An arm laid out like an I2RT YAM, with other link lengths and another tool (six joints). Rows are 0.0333 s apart.
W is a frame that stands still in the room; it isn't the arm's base.
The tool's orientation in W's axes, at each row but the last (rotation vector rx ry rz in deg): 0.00 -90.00 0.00; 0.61 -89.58 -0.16; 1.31 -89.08 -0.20; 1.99 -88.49 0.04; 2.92 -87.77 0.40
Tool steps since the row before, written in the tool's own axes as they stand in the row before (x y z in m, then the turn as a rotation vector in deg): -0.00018 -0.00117 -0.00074 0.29 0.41 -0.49; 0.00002 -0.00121 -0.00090 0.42 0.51 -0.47; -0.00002 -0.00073 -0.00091 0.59 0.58 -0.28; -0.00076 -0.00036 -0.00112 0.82 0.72 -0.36; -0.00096 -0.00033 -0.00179 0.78 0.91 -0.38
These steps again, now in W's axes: 0.00074 -0.00117 -0.00018 0.49 0.41 0.29; 0.00091 -0.00121 0.00000 0.47 0.51 0.42; 0.00092 -0.00072 -0.00005 0.28 0.57 0.60; 0.00111 -0.00032 -0.00080 0.37 0.71 0.83; 0.00176 -0.00024 -0.00104 0.38 0.90 0.79
